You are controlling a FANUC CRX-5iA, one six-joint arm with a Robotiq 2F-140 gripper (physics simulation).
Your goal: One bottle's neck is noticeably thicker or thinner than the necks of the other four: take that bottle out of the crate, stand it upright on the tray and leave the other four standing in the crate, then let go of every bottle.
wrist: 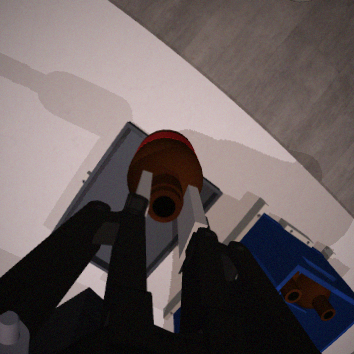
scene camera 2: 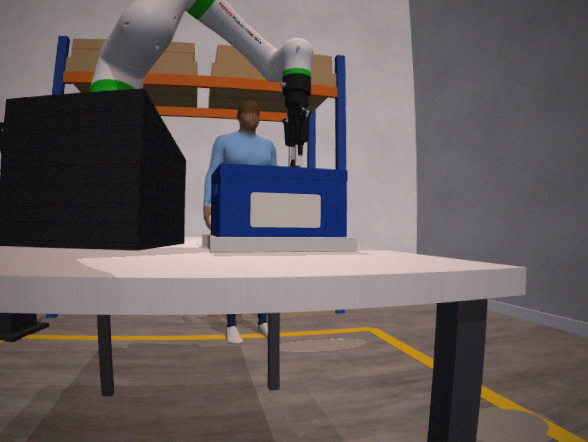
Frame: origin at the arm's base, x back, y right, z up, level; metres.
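Where they show: gripper, between the fingertips: (wrist: pixel 164 193) (scene camera 2: pixel 295 166); arm's base, origin of its link: (scene camera 2: pixel 108 125).
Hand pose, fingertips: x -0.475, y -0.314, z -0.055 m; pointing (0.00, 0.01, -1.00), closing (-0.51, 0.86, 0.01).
Observation:
Each offset is from my fingertips to the centre of the thing. "spot": to the spot under its first point. Level surfaces: height alone.
My gripper (scene camera 2: pixel 296 156) (wrist: pixel 164 193) is shut on the neck of a brown bottle {dx +0.002, dy +0.002, dz -0.056 m} (wrist: pixel 165 162) with a red label band. The bottle hangs or stands upright over the dark grey tray {spot: dx +0.125, dy -0.017, dz -0.234 m} (wrist: pixel 102 180); whether its base touches the tray cannot be told. In the scene view the blue crate {dx +0.062, dy +0.329, dz -0.152 m} (scene camera 2: pixel 235 200) hides nearly all of the bottle, and a bit of its brown neck shows between the fingertips. The crate (wrist: pixel 267 245) also shows in the wrist view, with brown bottle necks {dx -0.013, dy +0.261, dz -0.154 m} (wrist: pixel 293 296) {spot: dx -0.036, dy +0.345, dz -0.076 m} (wrist: pixel 327 314) inside; part of it is hidden by the gripper.
The crate sits on a pale low base {spot: dx +0.046, dy +0.432, dz -0.224 m} (scene camera 2: pixel 282 244) on the white table {dz -0.239 m} (scene camera 2: pixel 300 267), close beside the tray. A large black block (scene camera 2: pixel 75 175) stands to the left under the arm. A person in light blue (scene camera 2: pixel 245 150) stands behind the table, before a shelf rack (scene camera 2: pixel 341 115).

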